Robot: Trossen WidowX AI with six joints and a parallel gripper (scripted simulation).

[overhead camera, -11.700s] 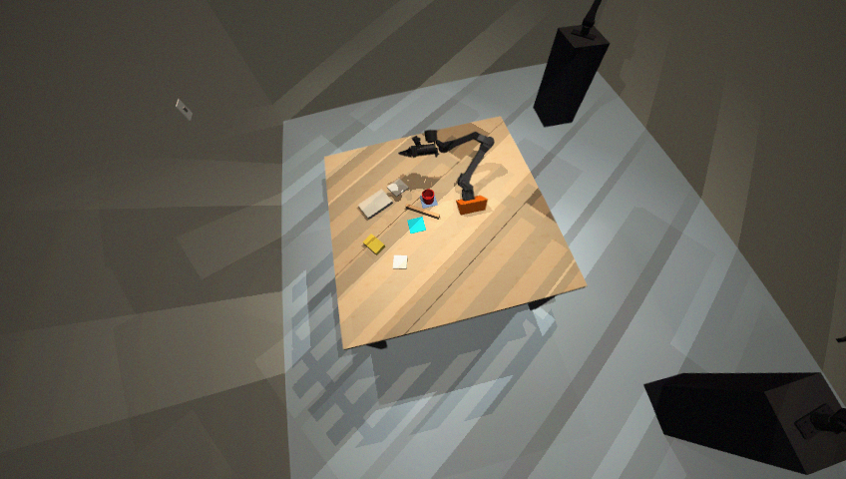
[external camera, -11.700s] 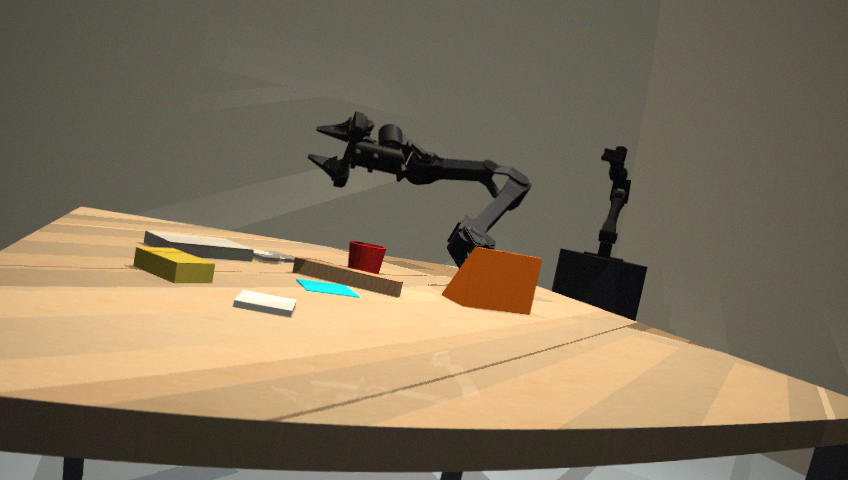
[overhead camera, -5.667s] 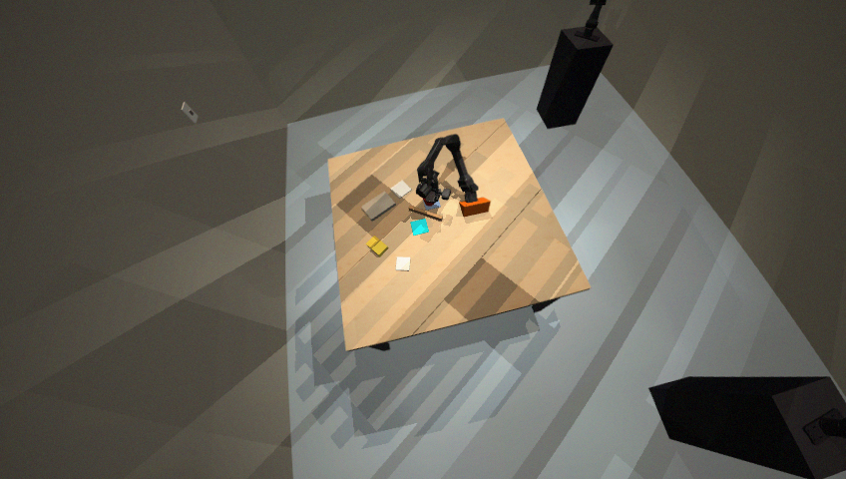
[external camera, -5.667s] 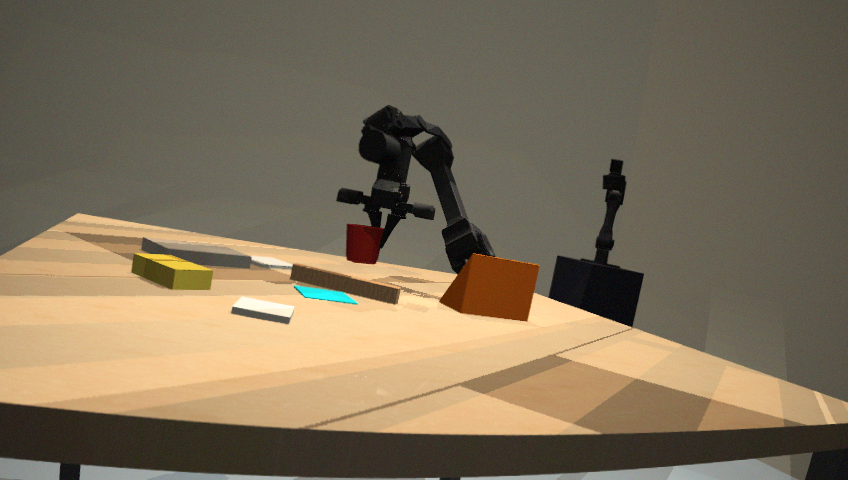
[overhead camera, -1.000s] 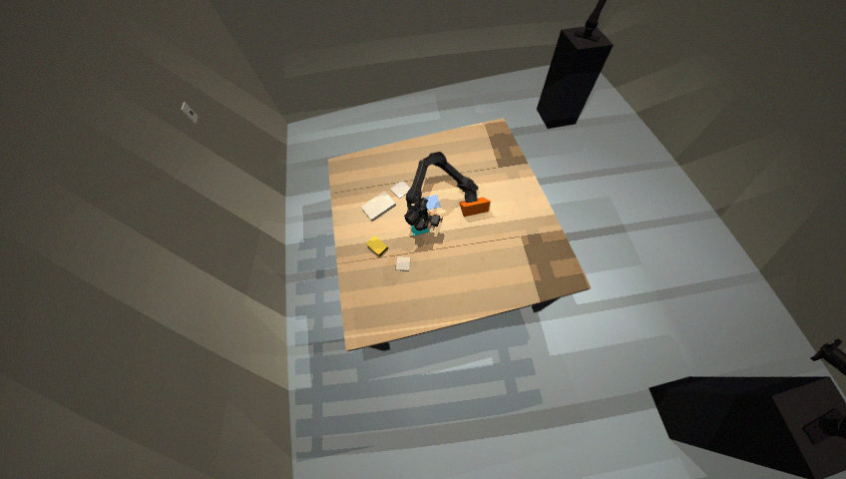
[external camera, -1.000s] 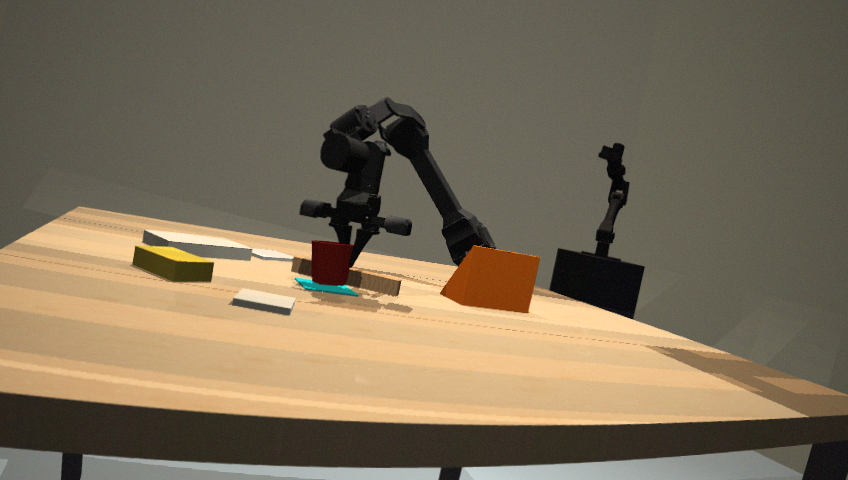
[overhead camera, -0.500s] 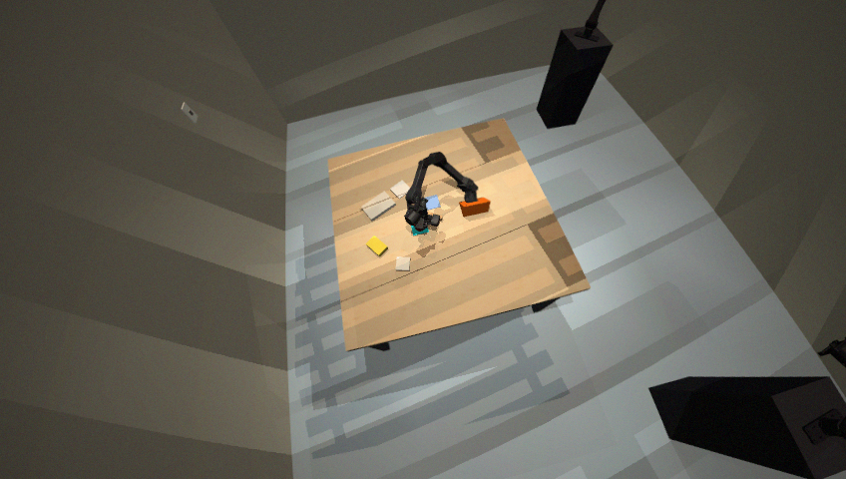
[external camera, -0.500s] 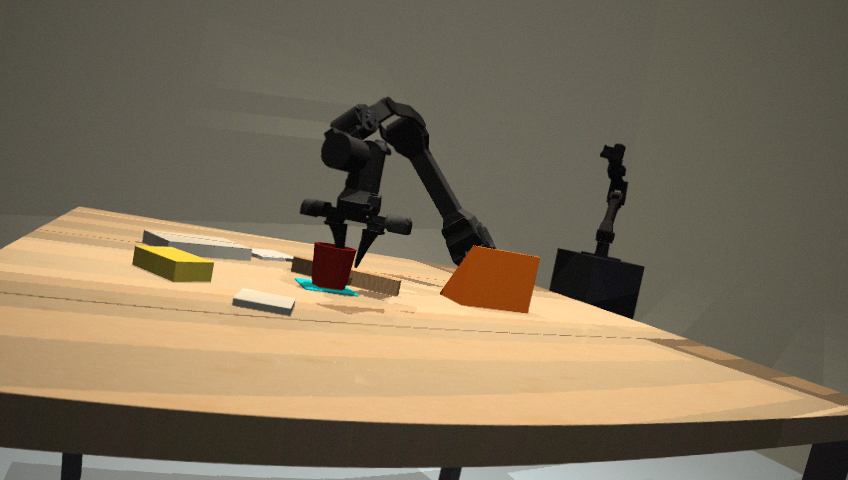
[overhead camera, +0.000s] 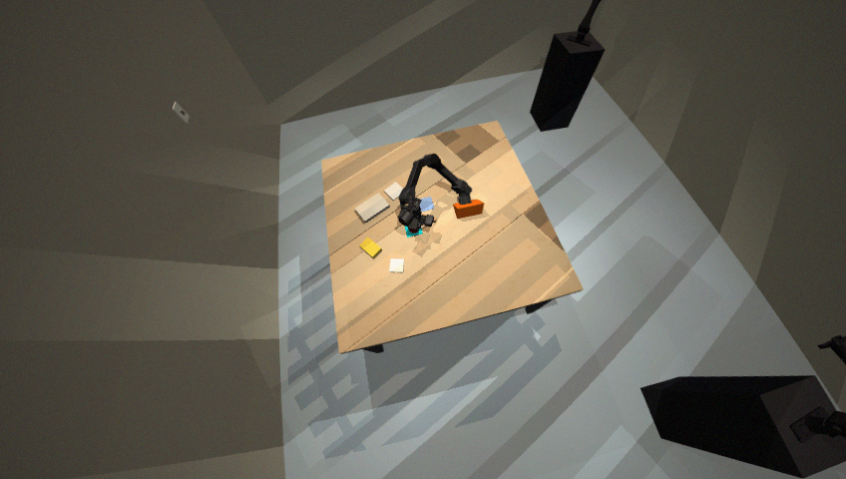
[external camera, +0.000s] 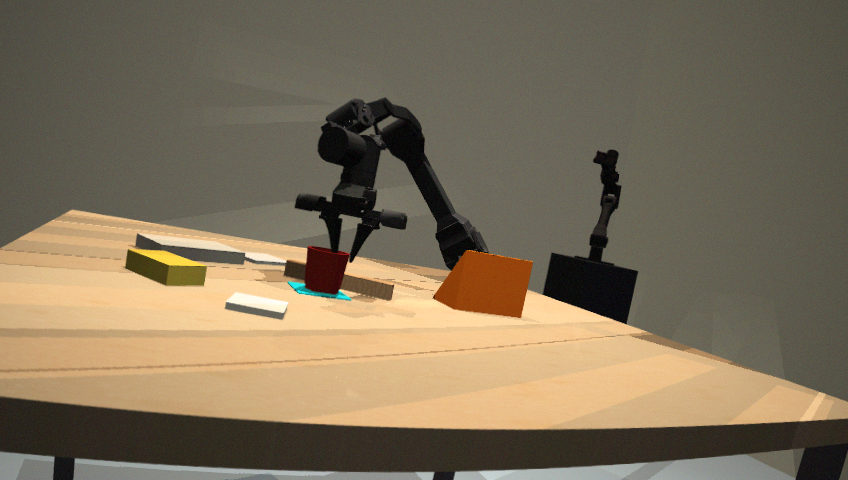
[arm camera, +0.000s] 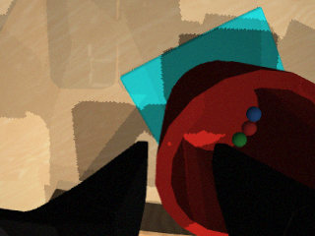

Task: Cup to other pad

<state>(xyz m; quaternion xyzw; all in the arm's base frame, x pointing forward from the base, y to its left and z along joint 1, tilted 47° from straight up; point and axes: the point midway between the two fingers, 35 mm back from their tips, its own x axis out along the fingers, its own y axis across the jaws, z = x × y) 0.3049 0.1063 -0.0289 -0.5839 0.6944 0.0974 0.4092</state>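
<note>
Now: the dark red cup 20 mm below my gripper tip, 20 mm ahead of it and 10 mm to the right of it. Round my gripper tip: yellow block: 290 mm ahead, 60 mm to the left, 50 mm below; light blue pad: 170 mm to the right, 70 mm below, 70 mm behind; wooden bar: 90 mm to the right, 60 mm below, 20 mm behind.
</note>
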